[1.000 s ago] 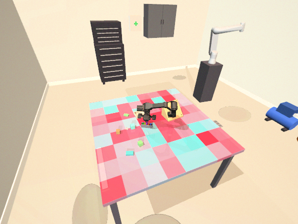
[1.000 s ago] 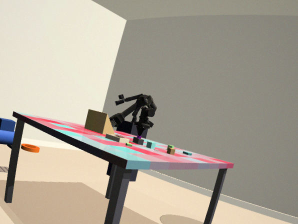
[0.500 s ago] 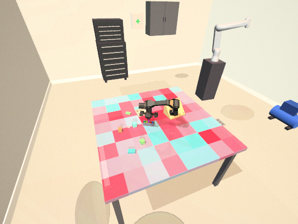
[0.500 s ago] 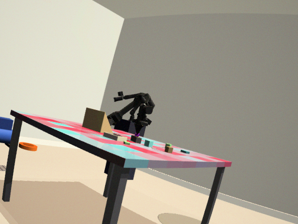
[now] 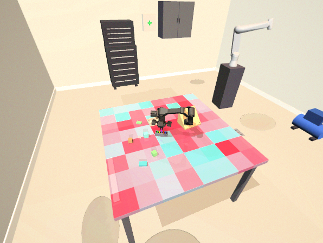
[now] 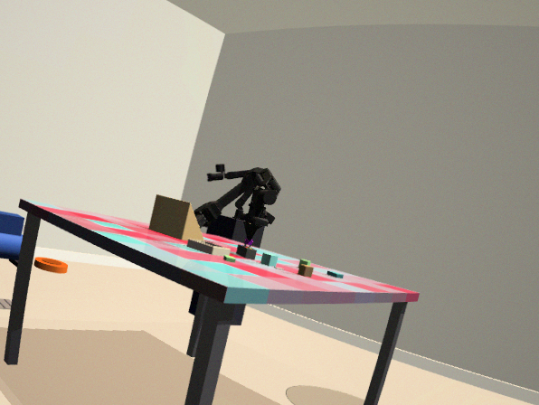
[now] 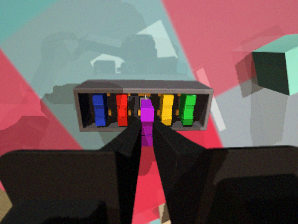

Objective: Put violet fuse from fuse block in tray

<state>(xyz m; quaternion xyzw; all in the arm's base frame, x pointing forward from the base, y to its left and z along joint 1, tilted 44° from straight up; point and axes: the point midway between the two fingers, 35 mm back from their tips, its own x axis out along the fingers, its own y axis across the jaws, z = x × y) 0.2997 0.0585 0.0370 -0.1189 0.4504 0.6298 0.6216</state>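
My gripper tip is 20 mm short of the tan tray, 220 mm to the left of it and 70 mm above it.
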